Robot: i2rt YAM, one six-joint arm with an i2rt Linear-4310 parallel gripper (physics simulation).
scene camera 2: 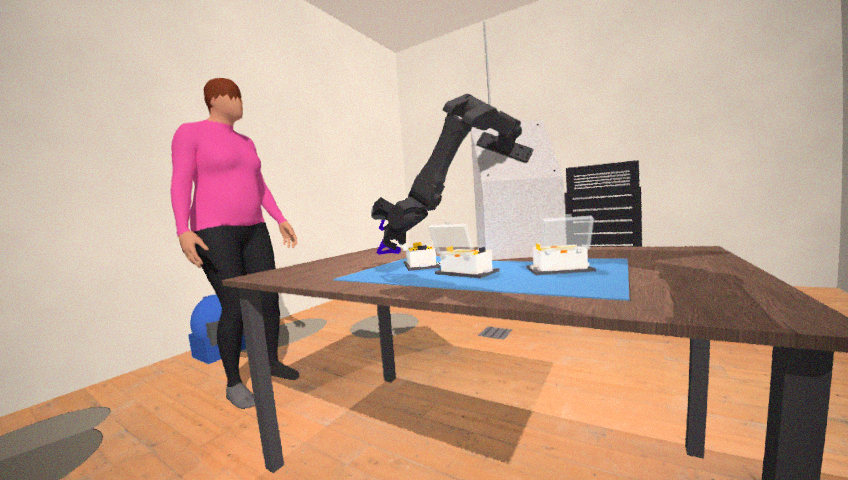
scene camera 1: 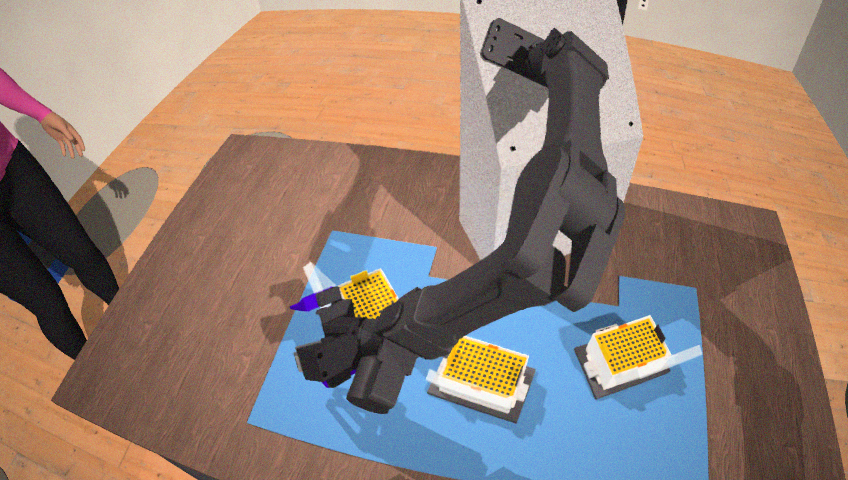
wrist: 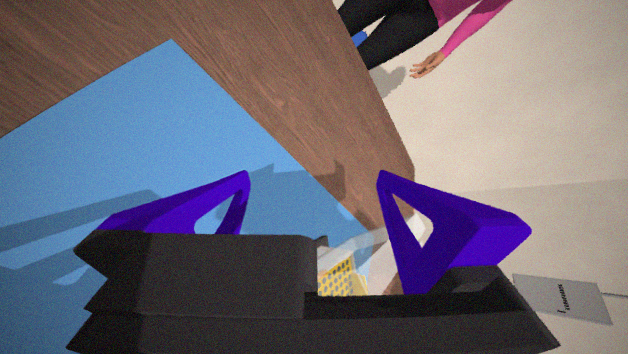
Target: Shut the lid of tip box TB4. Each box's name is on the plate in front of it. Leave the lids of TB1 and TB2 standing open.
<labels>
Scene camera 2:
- clear lid: 568,233
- blue mat: 610,281
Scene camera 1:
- gripper: 300,335
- clear lid: 658,365
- clear lid: 448,383
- blue mat: 663,421
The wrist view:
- gripper: 313,177
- clear lid: 364,264
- blue mat: 159,125
</labels>
